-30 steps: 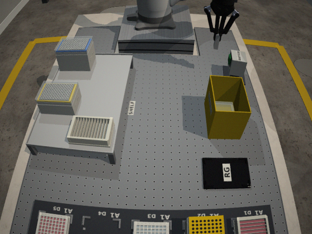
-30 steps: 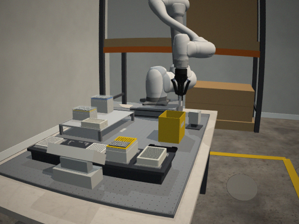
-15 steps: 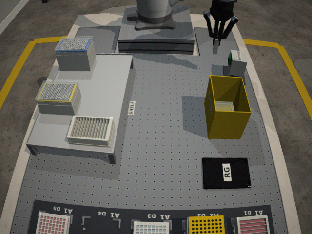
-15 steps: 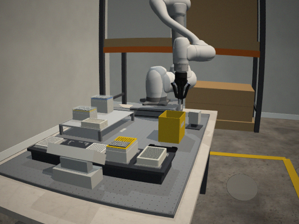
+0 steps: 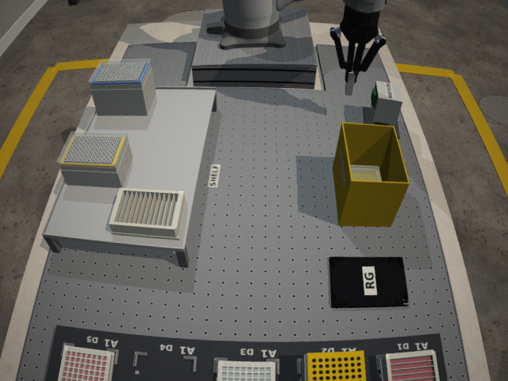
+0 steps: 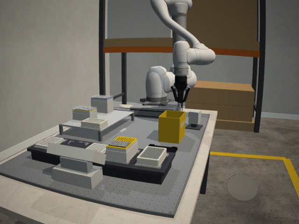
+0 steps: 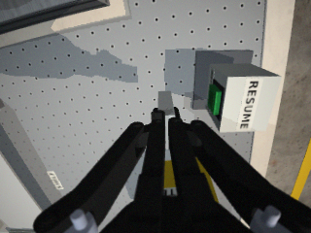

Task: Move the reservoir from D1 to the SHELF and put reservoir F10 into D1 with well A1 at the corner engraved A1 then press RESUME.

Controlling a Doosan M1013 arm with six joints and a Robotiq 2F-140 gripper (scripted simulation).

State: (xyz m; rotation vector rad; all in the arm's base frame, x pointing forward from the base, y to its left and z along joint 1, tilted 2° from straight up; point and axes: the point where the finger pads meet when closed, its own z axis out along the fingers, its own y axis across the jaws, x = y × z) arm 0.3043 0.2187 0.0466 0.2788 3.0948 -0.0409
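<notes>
My gripper is now 7 cm to the right of the resume post, 5 cm above it and 1 cm short of it. The rest, counted from my hand: yellow bin: 25 cm ahead, 7 cm below, 1 cm to the right; then black RG nest: 45 cm ahead, 11 cm below, 3 cm to the right; then shelf: 48 cm to the right, 17 cm ahead, 6 cm below.
</notes>
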